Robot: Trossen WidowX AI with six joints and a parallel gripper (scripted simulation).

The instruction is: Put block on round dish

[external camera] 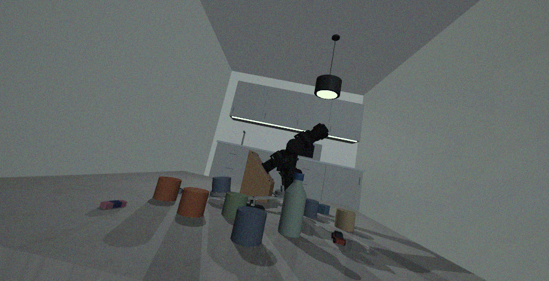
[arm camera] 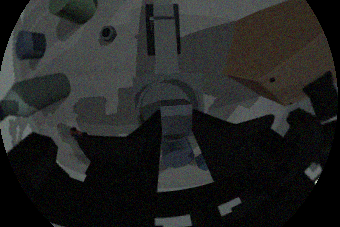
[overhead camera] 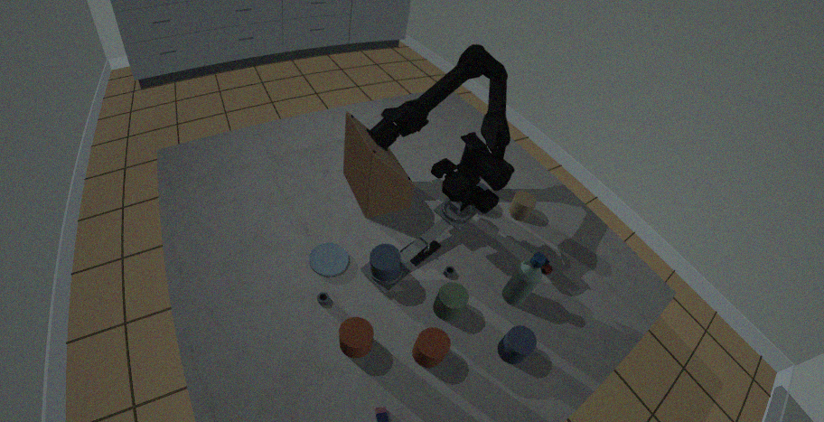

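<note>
Now: gripper tip 350 mm to the left of the round dish, 80 mm above it and 50 mm past it. The rest, counted from my gripper tip: grey-blue block 10 mm above; small balance 120 mm to the right, 60 mm below, 30 mm ahead; tan cylinder 230 mm to the left, 50 mm below, 50 mm ahead.
</note>
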